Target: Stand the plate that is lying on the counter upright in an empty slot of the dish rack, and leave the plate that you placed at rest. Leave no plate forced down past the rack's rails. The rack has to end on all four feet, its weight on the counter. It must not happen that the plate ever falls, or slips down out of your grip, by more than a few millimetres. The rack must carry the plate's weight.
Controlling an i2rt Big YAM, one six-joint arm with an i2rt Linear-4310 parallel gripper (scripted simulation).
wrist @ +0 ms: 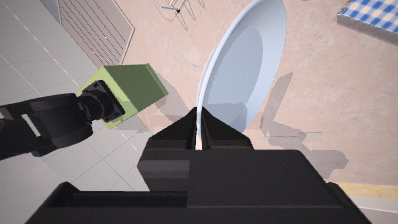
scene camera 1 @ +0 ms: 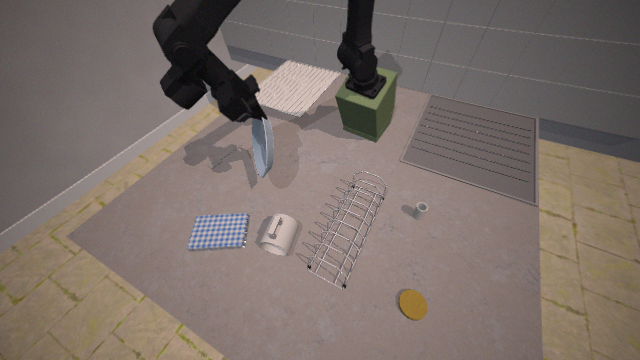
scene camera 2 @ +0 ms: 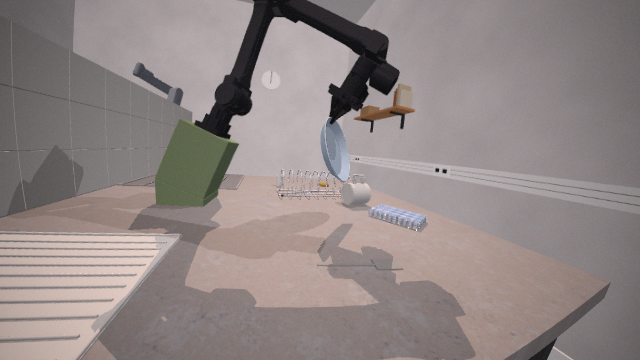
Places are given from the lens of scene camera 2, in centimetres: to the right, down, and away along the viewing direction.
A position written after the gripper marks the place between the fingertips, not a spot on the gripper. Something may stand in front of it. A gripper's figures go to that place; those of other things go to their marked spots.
gripper [scene camera 2: 329,123]: 3, -18, 58
pale blue plate [scene camera 2: 336,157]: 5, -7, 61
